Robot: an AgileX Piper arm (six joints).
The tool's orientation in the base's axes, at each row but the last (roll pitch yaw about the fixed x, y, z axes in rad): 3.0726 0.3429 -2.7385; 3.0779 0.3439 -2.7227; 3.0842 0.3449 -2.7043; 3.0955 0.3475 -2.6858; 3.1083 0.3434 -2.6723; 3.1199 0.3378 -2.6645; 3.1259 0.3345 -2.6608; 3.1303 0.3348 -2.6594
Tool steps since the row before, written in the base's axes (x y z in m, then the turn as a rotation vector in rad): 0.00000 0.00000 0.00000 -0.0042 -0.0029 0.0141; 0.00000 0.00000 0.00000 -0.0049 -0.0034 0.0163; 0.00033 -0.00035 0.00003 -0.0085 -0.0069 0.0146; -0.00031 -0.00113 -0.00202 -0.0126 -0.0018 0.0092; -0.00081 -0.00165 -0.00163 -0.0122 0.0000 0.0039; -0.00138 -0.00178 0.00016 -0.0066 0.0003 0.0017; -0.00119 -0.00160 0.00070 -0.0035 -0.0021 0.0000; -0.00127 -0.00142 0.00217 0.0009 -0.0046 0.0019
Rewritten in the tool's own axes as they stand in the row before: 0.00000 0.00000 0.00000 0.0000 0.0000 -0.0150; 0.00000 0.00000 0.00000 0.0000 0.0000 -0.0174; -0.00015 -0.00046 0.00000 0.0051 -0.0017 -0.0175; 0.00142 -0.00095 0.00159 0.0082 0.0045 -0.0126; 0.00193 -0.00114 0.00100 0.0089 0.0058 -0.0071; 0.00187 -0.00093 -0.00085 0.0048 0.0034 -0.0034; 0.00147 -0.00085 -0.00126 0.0038 -0.0002 -0.0013; 0.00097 -0.00064 -0.00264 0.0006 -0.0045 -0.0023
